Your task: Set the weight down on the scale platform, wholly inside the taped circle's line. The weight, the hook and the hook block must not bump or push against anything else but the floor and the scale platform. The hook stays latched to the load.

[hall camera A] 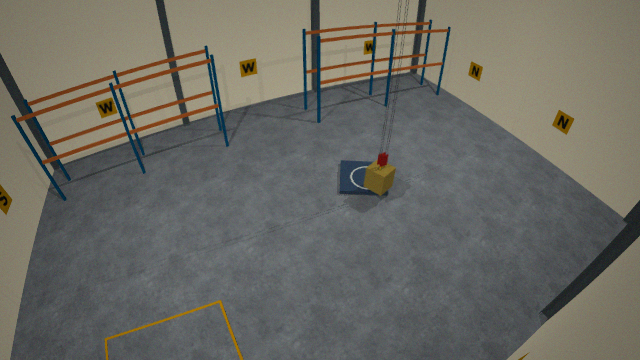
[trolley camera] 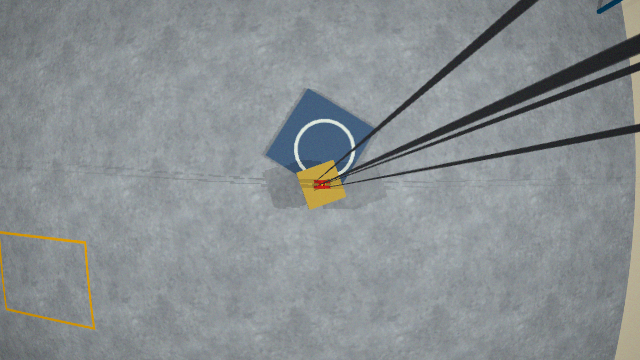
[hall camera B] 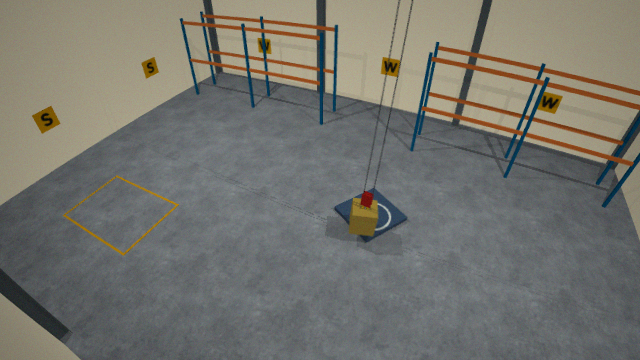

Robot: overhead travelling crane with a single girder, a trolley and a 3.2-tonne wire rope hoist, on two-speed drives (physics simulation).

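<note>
The yellow box-shaped weight (hall camera A: pixel 380 181) (hall camera B: pixel 363 222) (trolley camera: pixel 325 200) hangs from the red hook block with its hook (hall camera A: pixel 382 159) (hall camera B: pixel 367 199) (trolley camera: pixel 322 184), latched on. It hangs low above the floor, overlapping one corner of the blue scale platform (hall camera A: pixel 344 181) (hall camera B: pixel 399 218) (trolley camera: pixel 309 104) in all views. The white taped circle (hall camera A: pixel 351 176) (hall camera B: pixel 390 216) (trolley camera: pixel 296 148) is partly hidden by it. In the trolley view, the weight is mostly below the circle, over its lower edge, and turned relative to the platform. Shadows lie on both sides of it. The exact gap beneath it cannot be told.
Two blue and orange racks (hall camera A: pixel 127 128) (hall camera A: pixel 318 100) (hall camera B: pixel 321 100) (hall camera B: pixel 526 127) stand along the W wall. A yellow floor outline (hall camera A: pixel 162 320) (hall camera B: pixel 151 229) (trolley camera: pixel 90 285) lies away from the platform. The ropes slant up to the right in the trolley view.
</note>
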